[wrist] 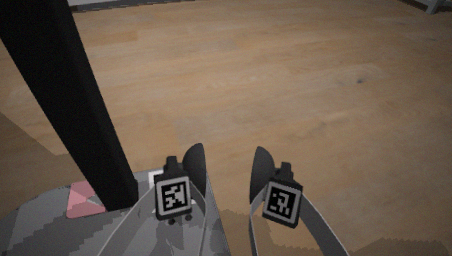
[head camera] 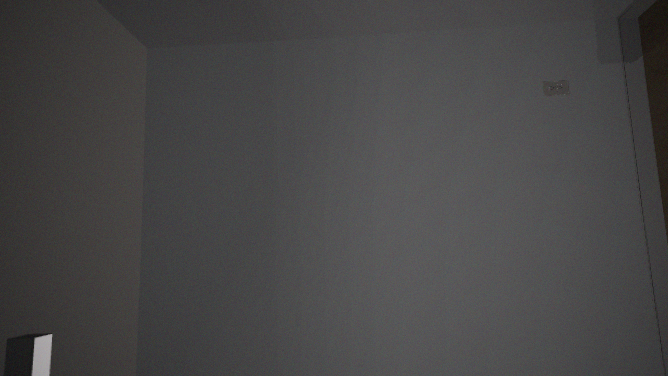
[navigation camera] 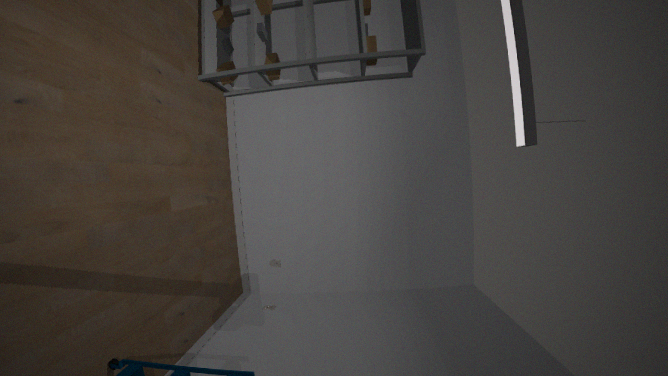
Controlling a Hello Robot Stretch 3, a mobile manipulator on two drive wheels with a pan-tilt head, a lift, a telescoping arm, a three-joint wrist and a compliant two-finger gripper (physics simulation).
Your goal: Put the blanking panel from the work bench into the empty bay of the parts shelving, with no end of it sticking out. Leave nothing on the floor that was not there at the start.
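Frame: origin at the robot's base, x right, y ahead, z up, level; metres.
Where they show: gripper, fingertip midpoint: (wrist: pixel 228 164).
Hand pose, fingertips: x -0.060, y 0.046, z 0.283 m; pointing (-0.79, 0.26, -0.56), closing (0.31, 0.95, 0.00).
Observation:
After its pixels a point has its place.
My gripper (wrist: pixel 228 164) {x -0.060, y 0.046, z 0.283 m} is open, with a gap between its two dark fingertips and floor showing through it. It hangs above the robot's grey base and the wooden floor in the wrist view. A grey shelving unit (navigation camera: pixel 320 61) {x -1.107, y 1.797, z 1.073 m} with several levels and small orange-brown items shows at the top of the navigation view, which is turned on its side. Which of its bays is empty cannot be told. The blanking panel and the work bench cannot be made out in these views.
The robot's black mast (wrist: pixel 75 100) {x -0.116, y -0.058, z 0.321 m} and grey base (wrist: pixel 35 220) {x -0.121, y -0.169, z 0.160 m} are at the left of the wrist view. A blue frame (navigation camera: pixel 185 367) {x 0.709, y 0.957, z 0.443 m} shows at the bottom of the navigation view. A long ceiling light (navigation camera: pixel 520 120) {x -0.338, y 1.122, z 2.078 m} (head camera: pixel 42 355) {x -0.262, y 1.138, z 2.077 m} hangs overhead. A wall outlet (head camera: pixel 556 88) {x 0.637, y 2.390, z 0.399 m} is in the head view.

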